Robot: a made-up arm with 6 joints. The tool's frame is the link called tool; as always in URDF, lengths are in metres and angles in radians.
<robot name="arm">
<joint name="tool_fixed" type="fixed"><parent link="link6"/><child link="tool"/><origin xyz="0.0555 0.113 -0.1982" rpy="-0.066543 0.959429 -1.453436"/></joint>
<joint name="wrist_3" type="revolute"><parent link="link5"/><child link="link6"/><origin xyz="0.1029 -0.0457 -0.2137" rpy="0 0 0"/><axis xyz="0.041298 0.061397 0.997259"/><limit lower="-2.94" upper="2.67"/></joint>
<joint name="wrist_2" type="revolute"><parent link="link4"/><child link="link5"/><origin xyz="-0.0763 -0.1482 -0.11" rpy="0 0 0"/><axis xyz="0.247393 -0.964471 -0.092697"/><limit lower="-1.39" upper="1.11"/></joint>
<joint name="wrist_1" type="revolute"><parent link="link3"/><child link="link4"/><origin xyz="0.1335 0.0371 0.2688" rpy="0 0 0"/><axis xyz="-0.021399 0.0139 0.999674"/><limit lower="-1.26" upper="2.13"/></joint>
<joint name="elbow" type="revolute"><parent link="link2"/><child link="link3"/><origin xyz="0.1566 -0.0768 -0.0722" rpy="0 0 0"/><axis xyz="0.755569 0.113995 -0.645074"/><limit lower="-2.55" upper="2.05"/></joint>
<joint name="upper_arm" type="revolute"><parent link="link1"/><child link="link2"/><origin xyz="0.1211 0.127 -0.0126" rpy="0 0 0"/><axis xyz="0 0 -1"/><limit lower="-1.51" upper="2.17"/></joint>
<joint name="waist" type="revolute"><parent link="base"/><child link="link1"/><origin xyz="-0.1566 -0.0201 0.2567" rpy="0 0 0"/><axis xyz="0 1 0"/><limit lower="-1.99" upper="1.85"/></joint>
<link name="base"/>
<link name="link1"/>
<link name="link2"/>
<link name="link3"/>
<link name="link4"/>
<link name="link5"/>
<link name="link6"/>
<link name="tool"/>
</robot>
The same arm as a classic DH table. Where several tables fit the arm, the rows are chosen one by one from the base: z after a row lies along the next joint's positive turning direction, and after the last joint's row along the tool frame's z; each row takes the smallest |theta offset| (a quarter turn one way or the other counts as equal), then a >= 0, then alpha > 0; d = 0 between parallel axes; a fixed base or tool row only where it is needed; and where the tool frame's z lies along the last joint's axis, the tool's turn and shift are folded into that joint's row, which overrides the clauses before.
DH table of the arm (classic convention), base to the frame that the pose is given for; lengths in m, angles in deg. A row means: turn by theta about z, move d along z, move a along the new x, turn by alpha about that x. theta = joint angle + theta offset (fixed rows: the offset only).
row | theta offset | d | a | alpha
base (fixed) | 0 | 0.2567 | -0.1566 | -90
waist | 0 | 0.1069 | 0.1211 | -90
upper_arm | 81.42 | -0.0363 | 0.0993 | 49.83
elbow | -1.29 | 0.3776 | -0.0101 | 131.26
wrist_1 | -85.14 | 0.295 | 0.1124 | -96.39
wrist_2 | -4.2 | 0.1841 | -0.0997 | 98.13
wrist_3 | -5.34 | -0.3213 | -0.0831 | -58.1
tool (fixed) | 90.88 | -0.1329 | 0 | 0
Joint limits (deg, base to tool): -114.02..106 -86.52..124.33 -146.1..117.46 -72.19..122.04 -79.64..63.6 -168.45..152.98

